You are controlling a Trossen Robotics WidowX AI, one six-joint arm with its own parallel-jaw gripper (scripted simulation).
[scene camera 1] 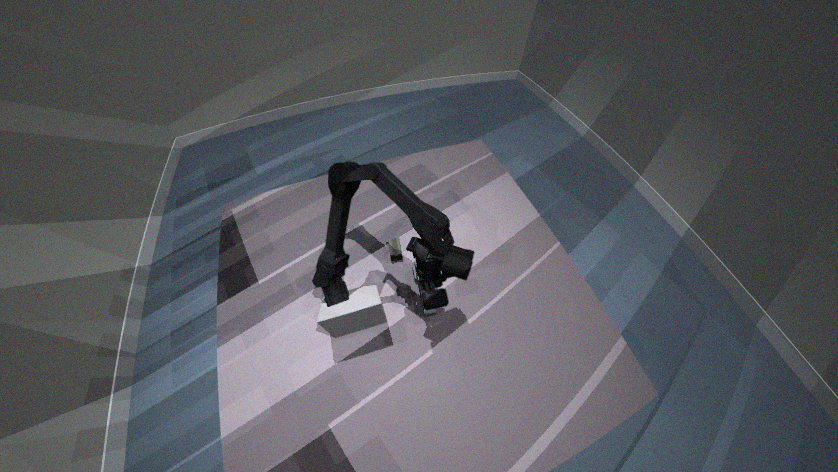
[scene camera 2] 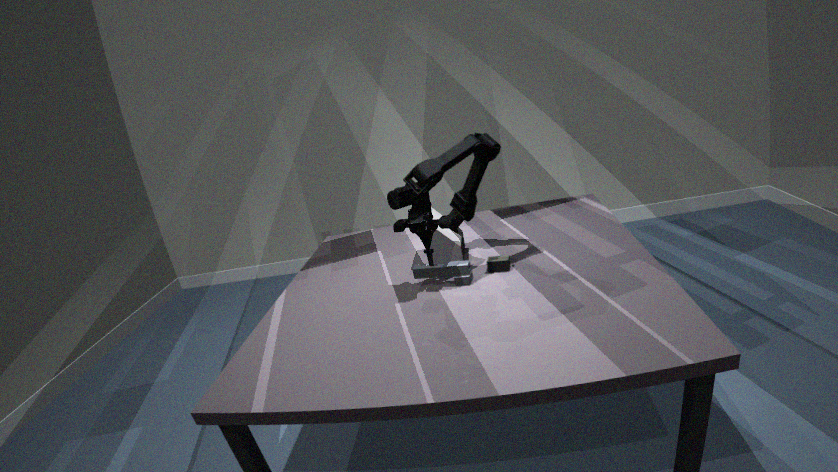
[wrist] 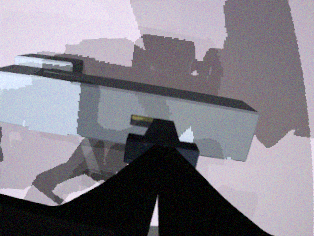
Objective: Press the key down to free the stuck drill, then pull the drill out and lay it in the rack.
Observation:
In view: my gripper (scene camera 2: 428,249).
My gripper shows as well in scene camera 1 (scene camera 1: 429,286) and in the wrist view (wrist: 162,156).

